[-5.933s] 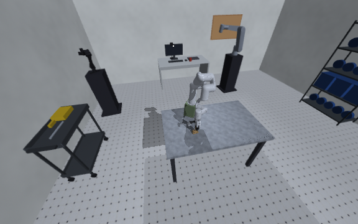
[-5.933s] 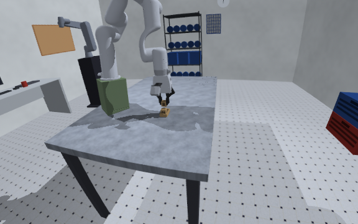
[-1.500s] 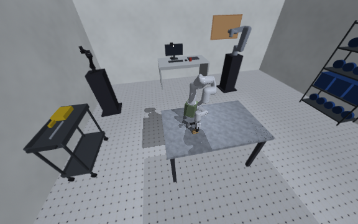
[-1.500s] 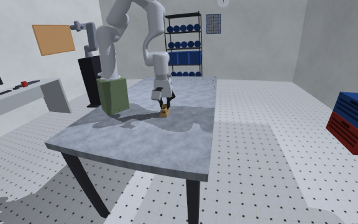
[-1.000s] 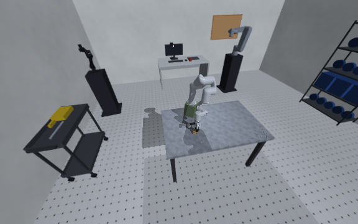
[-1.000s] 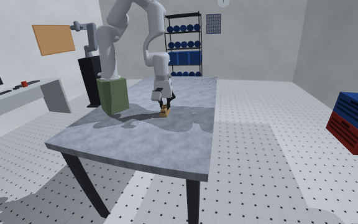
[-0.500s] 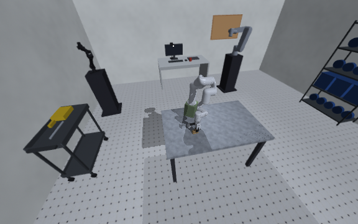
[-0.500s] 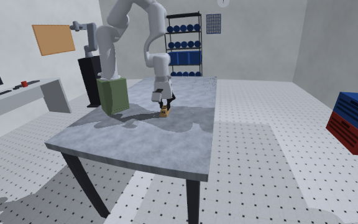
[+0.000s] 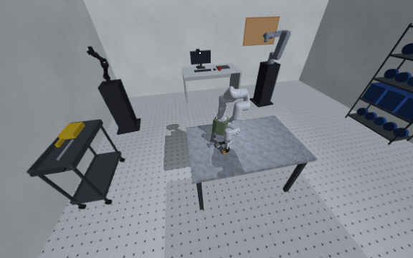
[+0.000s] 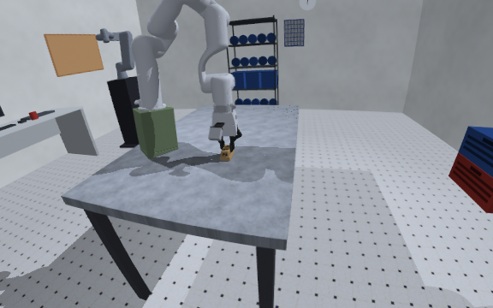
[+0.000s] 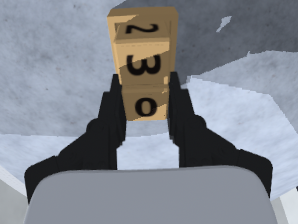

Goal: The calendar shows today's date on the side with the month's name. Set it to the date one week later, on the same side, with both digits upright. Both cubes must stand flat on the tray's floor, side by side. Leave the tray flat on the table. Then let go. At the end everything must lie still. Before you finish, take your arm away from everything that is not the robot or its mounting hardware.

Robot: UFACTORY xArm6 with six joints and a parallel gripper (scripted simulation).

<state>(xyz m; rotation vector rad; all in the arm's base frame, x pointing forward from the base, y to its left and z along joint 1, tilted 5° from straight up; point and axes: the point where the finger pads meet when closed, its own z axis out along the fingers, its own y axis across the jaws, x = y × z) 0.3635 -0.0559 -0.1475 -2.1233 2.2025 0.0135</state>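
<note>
Right now my hand is 20 mm to the left of the tray and 30 mm above it.
</note>
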